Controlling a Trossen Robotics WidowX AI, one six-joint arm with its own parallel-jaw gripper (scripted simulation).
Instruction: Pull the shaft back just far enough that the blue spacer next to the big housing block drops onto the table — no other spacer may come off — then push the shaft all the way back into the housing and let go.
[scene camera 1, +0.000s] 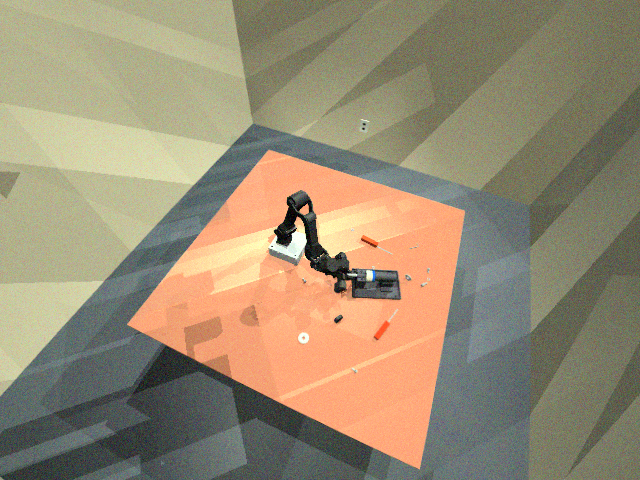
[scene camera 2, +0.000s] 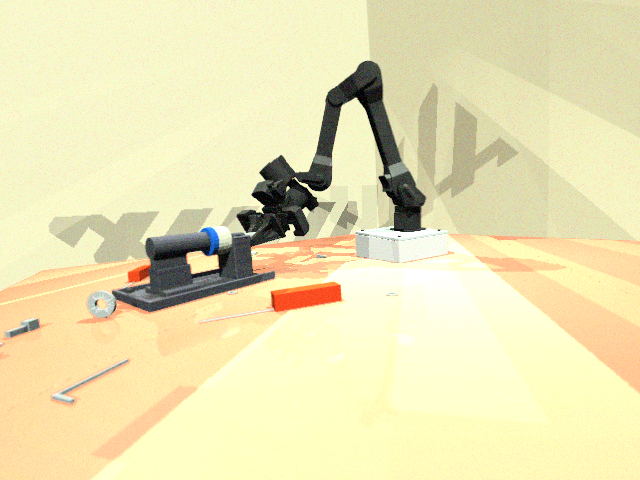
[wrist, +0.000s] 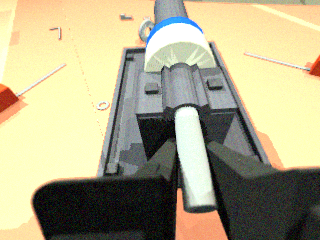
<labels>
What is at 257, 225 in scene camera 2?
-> The gripper.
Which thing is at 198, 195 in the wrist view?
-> A pale grey shaft.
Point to the gripper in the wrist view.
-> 186, 143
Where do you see a red-handled screwdriver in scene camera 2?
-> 286, 299
</labels>
